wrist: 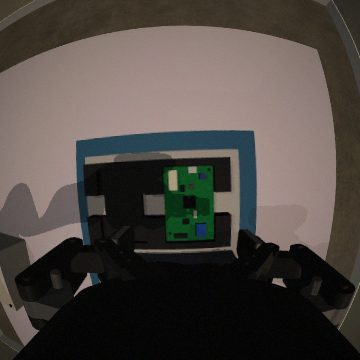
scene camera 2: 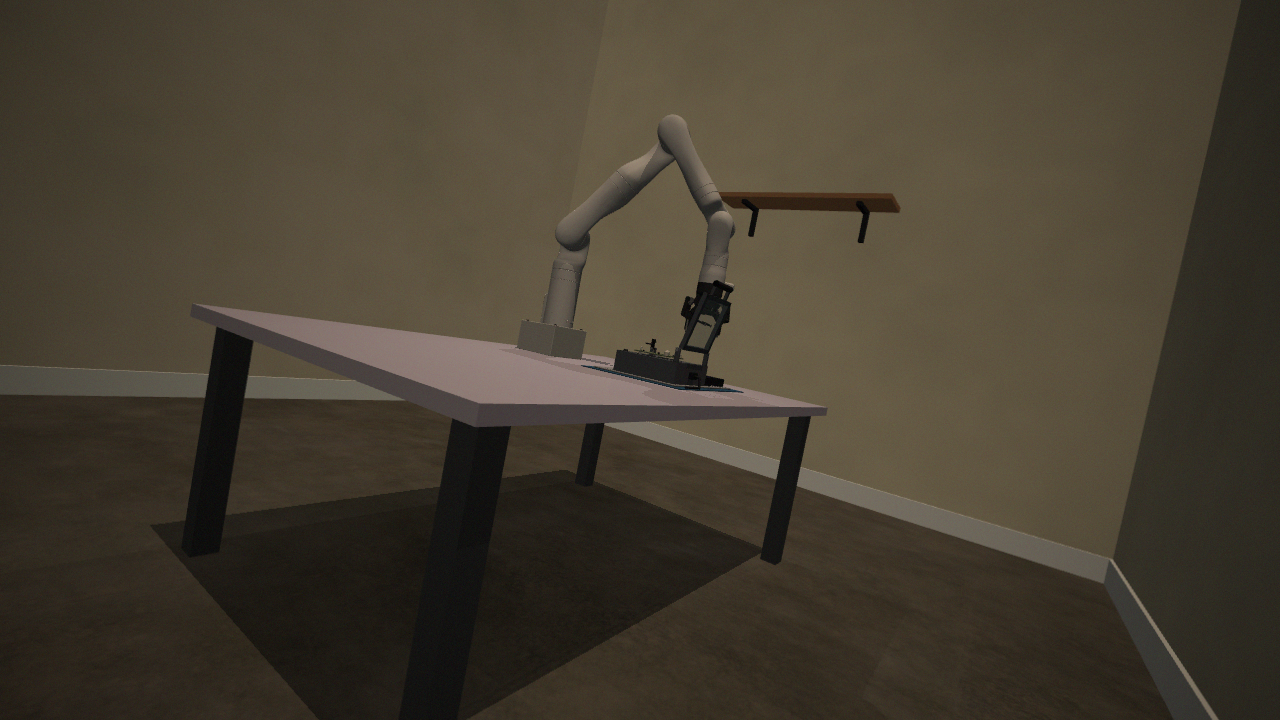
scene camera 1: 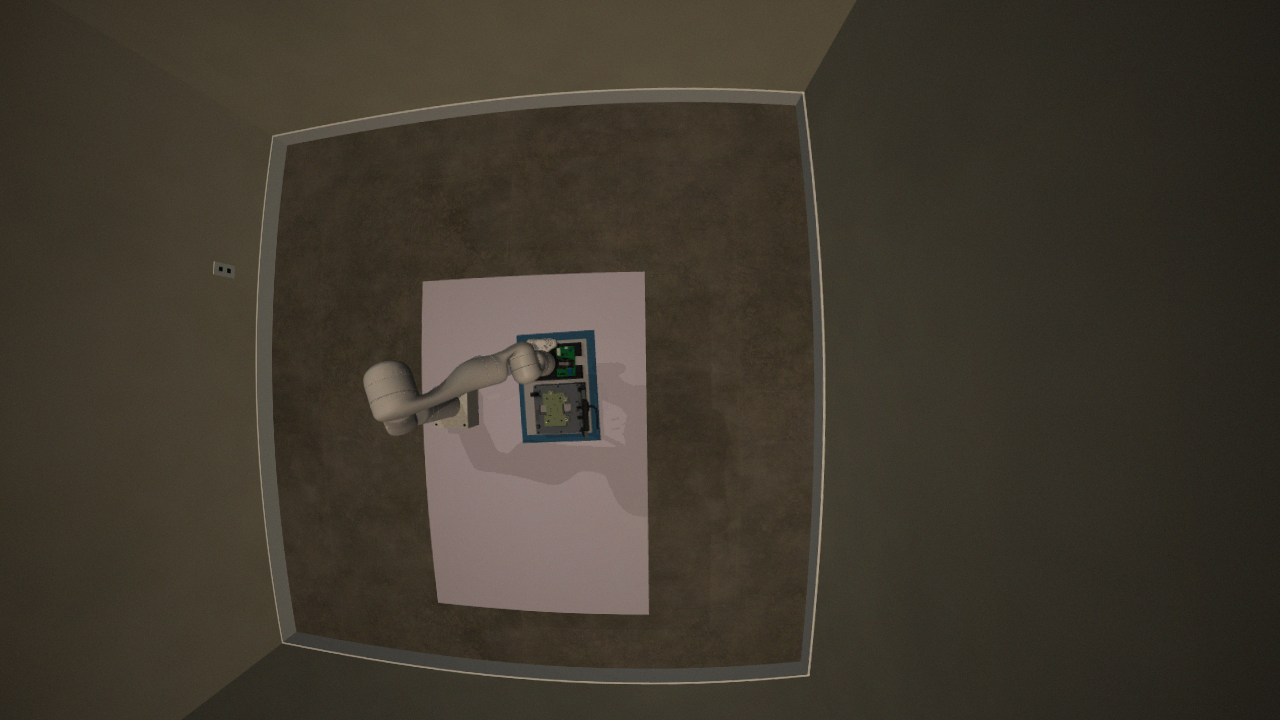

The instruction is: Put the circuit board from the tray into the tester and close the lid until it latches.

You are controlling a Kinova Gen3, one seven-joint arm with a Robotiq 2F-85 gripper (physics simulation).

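Places are measured from the arm's base along level axes (x ahead, y left, z up), in millimetres.
Pixels of known places: gripper, fingertip midpoint: (wrist: 185, 240) (scene camera 2: 701, 334); arm's base, link origin: (scene camera 2: 557, 326) (scene camera 1: 449, 404).
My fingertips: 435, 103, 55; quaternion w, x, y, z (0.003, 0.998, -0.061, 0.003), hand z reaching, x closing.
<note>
Ahead of a thing's pixels: the offset from my fingertips to its top centre, as dx, dy, dz. "*": to the spot under its first point. Level surfaces: height alone.
The green circuit board @(+7, +8, -116) (scene camera 1: 565, 368) (wrist: 200, 192) lies flat in the right part of the black tray @(* -88, +51, -125) (wrist: 122, 180) in the wrist view. The grey tester @(* -100, -224, -83) (scene camera 1: 541, 428) (scene camera 2: 644, 365) stands beside the tray, with a yellow-green plate @(* -42, -159, -75) (scene camera 1: 554, 409) on top and a black latch-like part @(* +102, -169, +132) (scene camera 1: 584, 416) at its right side in scene camera 1. I cannot tell how its lid stands. My gripper (scene camera 2: 691, 365) (wrist: 185, 240) is open and empty, low over the tray area, its fingers spread on either side of the board in the wrist view. The arm hides part of the tray from above.
A blue-edged mat @(dz -141) (scene camera 1: 559, 439) (wrist: 167, 140) lies under the tray and tester on the pale table @(dz -143) (scene camera 1: 537, 537) (scene camera 2: 375, 362). The arm's base block (scene camera 1: 465, 411) (scene camera 2: 552, 338) stands left of the mat in scene camera 1. A wooden wall shelf (scene camera 2: 810, 201) hangs behind the table.
</note>
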